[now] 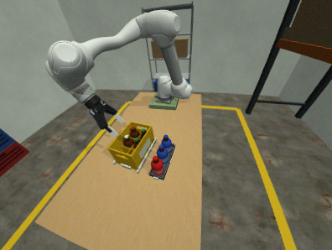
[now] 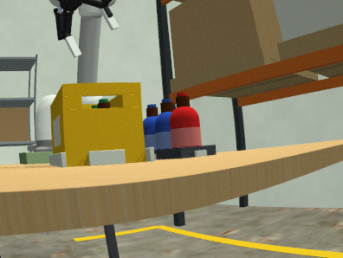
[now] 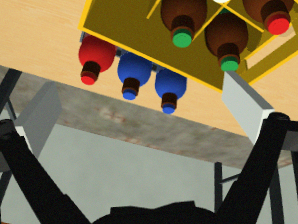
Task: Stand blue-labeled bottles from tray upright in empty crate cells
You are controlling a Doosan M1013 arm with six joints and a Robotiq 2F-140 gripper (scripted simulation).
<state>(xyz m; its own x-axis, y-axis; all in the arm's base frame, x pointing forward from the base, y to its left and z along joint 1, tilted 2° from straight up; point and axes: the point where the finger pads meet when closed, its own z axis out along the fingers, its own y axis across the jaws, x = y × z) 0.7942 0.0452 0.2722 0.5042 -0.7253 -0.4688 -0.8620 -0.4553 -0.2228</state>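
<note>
The red-labeled bottle is 23 cm below my hand, 22 cm to the left of it and 3 cm ahead of it. Also, from my hand: yellow crate (23 cm below, 6 cm behind); then dark tray (30 cm below, 22 cm to the left, 6 cm behind).
</note>
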